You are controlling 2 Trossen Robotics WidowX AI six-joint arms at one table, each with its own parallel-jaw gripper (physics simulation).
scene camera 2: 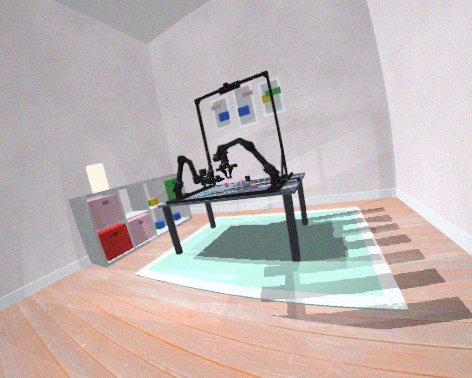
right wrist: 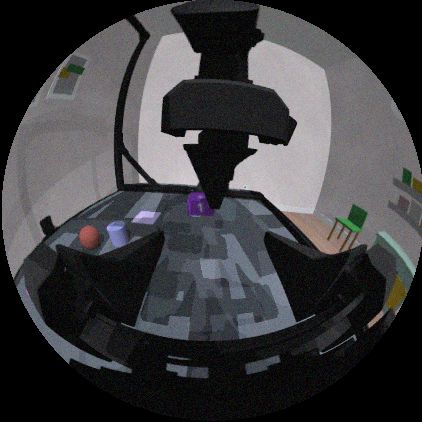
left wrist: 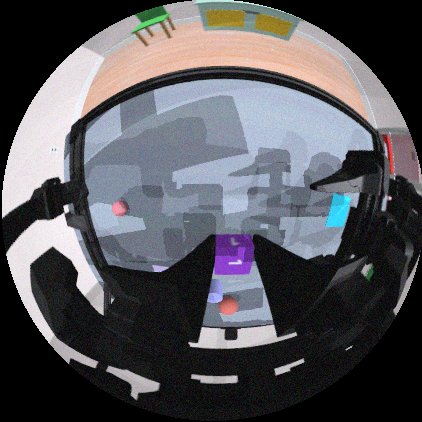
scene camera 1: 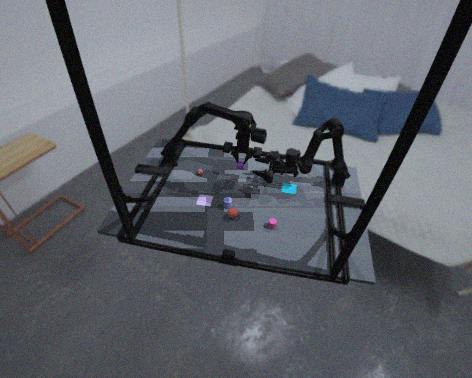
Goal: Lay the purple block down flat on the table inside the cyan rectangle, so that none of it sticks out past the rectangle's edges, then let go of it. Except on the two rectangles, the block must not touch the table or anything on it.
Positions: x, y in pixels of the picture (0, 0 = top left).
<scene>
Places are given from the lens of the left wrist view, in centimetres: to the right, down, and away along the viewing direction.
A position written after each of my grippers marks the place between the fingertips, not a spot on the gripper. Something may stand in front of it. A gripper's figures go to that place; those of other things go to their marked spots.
my left gripper [left wrist: 233, 238]: 2, 2, 10
my right gripper [left wrist: 301, 234]: 8, 2, 10
purple block [left wrist: 233, 252]: 2, 3, 9
</scene>
